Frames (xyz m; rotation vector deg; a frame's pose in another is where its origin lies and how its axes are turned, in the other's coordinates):
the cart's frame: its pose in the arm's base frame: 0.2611 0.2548 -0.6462 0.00 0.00 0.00
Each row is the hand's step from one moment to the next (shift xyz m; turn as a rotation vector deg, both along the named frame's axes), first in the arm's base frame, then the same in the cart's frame.
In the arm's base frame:
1: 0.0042 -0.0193 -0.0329 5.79 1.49 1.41
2: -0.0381 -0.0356 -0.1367 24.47 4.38 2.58
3: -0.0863 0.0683 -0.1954 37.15 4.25 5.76
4: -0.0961 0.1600 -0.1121 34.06 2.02 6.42
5: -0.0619 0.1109 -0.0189 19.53 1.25 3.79
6: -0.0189 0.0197 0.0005 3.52 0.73 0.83
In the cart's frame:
1: 0.0042 -0.0193 -0.0329 5.79 1.49 1.41
2: -0.0381 -0.0356 -0.1367 24.47 4.38 2.58
3: -0.0863 0.0683 -0.1954 37.15 4.25 5.76
4: -0.0961 0.1600 -0.1121 34.06 2.02 6.42
5: -0.0619 0.1109 -0.0189 19.53 1.25 3.79
6: -0.0189 0.0197 0.0005 3.52 0.73 0.83

